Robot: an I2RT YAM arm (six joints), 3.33 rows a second.
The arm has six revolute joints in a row. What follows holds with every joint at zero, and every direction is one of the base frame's. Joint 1 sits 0.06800 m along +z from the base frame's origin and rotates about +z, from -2.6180 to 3.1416 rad. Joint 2 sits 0.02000 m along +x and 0.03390 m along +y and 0.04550 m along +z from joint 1 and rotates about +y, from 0.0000 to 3.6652 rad. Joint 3 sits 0.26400 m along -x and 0.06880 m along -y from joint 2 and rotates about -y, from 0.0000 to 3.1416 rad. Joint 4 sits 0.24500 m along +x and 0.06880 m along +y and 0.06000 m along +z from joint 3 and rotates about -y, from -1.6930 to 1.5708 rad. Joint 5 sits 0.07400 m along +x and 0.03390 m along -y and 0.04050 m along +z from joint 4 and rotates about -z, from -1.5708 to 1.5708 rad. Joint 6 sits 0.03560 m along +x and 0.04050 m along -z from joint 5 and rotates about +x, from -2.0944 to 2.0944 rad. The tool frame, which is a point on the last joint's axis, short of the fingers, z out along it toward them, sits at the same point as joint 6; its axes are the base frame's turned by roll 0.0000, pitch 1.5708 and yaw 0.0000 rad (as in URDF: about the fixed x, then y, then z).
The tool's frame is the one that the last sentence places.
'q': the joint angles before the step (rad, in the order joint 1, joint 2, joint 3, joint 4, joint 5, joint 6). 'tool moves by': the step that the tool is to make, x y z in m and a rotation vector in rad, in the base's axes. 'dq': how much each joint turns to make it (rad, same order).
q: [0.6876 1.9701 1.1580 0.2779 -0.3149 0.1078]
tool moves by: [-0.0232 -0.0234 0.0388 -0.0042 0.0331 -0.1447]
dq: [0.0017 -0.1888 -0.0757 -0.1178 0.1168 0.0931]
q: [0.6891 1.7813 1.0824 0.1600 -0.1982 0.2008]
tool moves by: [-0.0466 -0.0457 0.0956 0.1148 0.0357 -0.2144]
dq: [-0.0030 -0.3587 -0.0017 -0.2848 0.1320 0.2011]
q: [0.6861 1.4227 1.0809 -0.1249 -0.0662 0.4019]
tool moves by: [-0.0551 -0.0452 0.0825 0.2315 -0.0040 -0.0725]
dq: [-0.0002 -0.2839 0.0651 -0.1862 0.0007 0.1911]
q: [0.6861 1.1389 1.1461 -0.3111 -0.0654 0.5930]
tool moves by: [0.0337 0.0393 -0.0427 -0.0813 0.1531 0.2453]
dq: [0.0025 0.2125 0.0399 -0.0097 -0.2371 -0.0626]
